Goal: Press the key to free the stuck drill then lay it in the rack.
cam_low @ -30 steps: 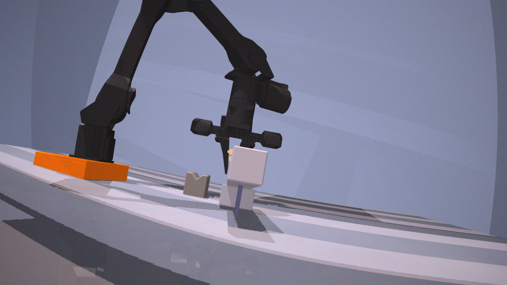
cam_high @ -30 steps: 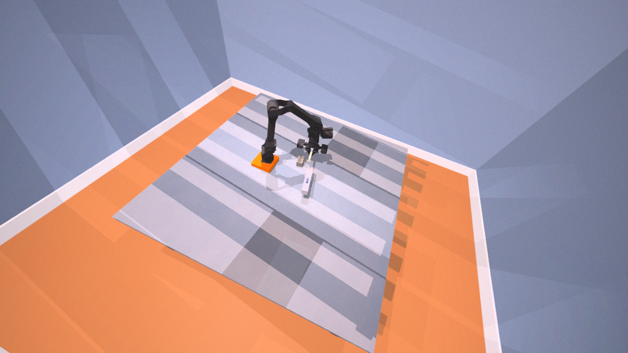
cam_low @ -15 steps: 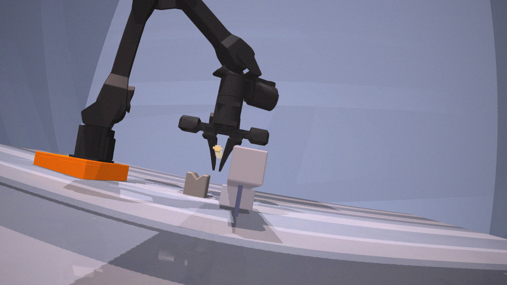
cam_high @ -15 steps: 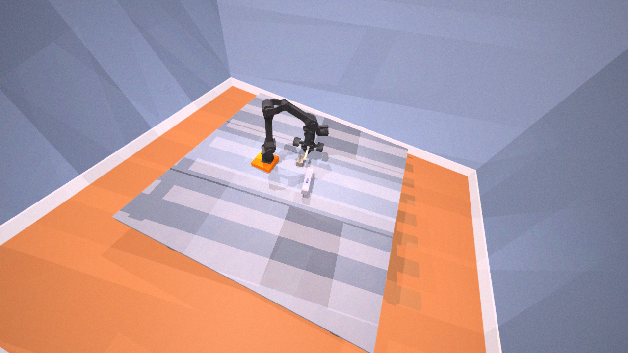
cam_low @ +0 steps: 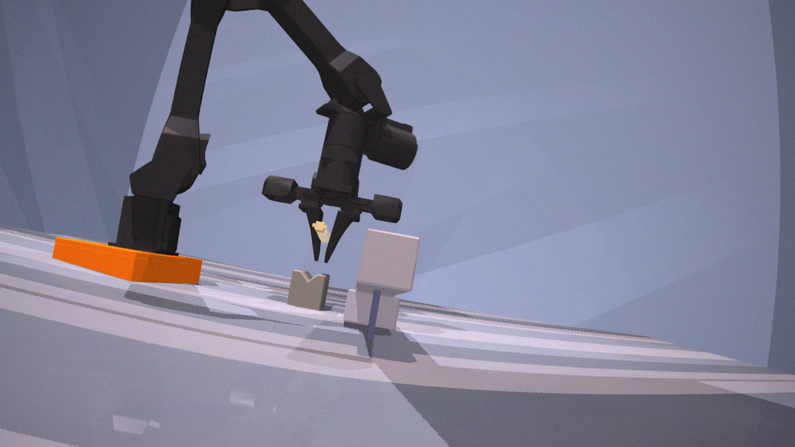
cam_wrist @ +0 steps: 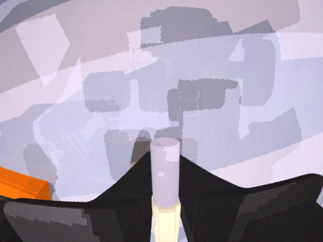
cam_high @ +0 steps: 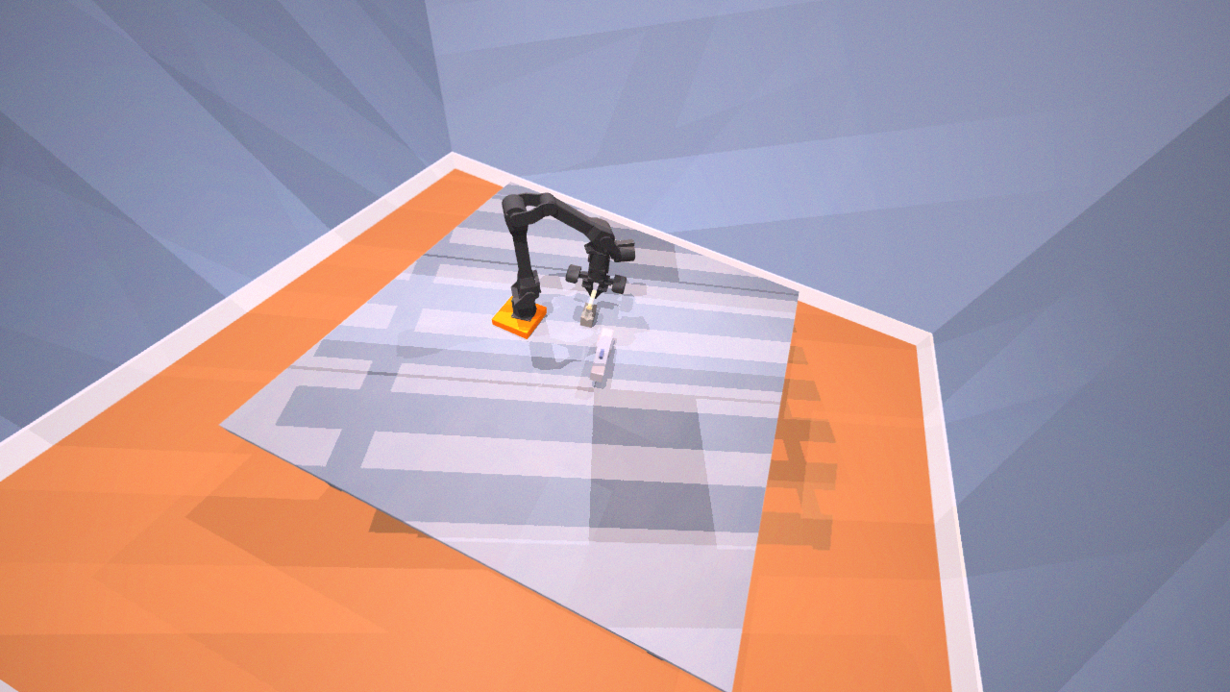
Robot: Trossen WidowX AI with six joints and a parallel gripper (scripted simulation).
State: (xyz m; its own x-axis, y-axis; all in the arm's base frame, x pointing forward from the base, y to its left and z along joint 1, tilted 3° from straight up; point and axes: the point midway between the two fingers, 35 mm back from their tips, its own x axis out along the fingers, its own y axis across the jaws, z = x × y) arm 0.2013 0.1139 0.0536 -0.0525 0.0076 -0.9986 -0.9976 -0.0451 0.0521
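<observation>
The drill lies 4 cm to the right of my gripper tip and 4 cm above it. Also, from my gripper tip: v-notched rack (5 cm to the right, 4 cm below); thin blue key (8 cm ahead, 24 cm to the right); housing (8 cm ahead, 21 cm to the right, 1 cm below).
</observation>
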